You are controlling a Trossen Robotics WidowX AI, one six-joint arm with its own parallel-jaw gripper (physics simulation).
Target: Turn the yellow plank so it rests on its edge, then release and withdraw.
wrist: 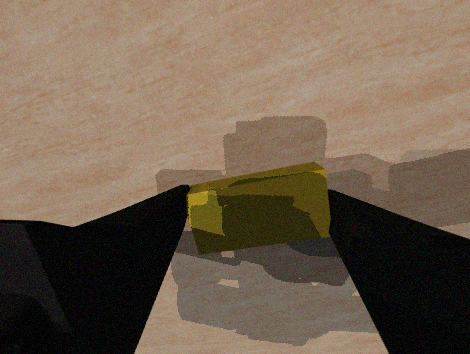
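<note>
The yellow plank (pixel 260 210) is in the middle of the wrist view, between the two black fingers of my gripper (pixel 255 195). The gripper is shut on it, with a fingertip against each end. One broad face of the plank shows, mostly in dark shadow with a brighter patch at the left, and a narrow long side shows along its top. It slants slightly, the right end higher in the view. Whether its lower side touches the table is hard to tell from this view.
The light wood-grained table top (pixel 150 90) spans the view behind and below the plank. Several overlapping grey shadows lie on it around the plank and toward the right.
</note>
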